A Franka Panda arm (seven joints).
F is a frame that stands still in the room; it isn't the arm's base.
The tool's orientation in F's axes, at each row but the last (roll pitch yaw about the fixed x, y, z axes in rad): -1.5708, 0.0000, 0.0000; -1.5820, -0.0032, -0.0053; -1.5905, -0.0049, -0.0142; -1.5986, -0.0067, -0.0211; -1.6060, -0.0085, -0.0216; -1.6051, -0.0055, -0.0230
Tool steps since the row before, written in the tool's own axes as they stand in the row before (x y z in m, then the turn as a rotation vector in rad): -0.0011, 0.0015, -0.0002, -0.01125, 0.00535, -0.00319; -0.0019, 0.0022, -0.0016, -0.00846, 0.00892, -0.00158; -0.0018, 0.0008, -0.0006, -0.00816, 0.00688, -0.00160; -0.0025, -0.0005, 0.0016, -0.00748, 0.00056, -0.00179; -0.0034, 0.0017, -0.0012, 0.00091, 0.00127, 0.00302; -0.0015, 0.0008, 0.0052, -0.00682, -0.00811, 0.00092
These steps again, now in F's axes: -0.0011, -0.0002, -0.0015, -0.01125, -0.00319, -0.00535; -0.0019, -0.0016, -0.0022, -0.00844, -0.00164, -0.00893; -0.0018, -0.0006, -0.0008, -0.00815, -0.00162, -0.00689; -0.0025, 0.0017, 0.0004, -0.00751, -0.00165, -0.00056; -0.0034, -0.0012, -0.0017, 0.00099, 0.00295, -0.00137; -0.0014, 0.0052, -0.0010, -0.00683, 0.00136, 0.00804
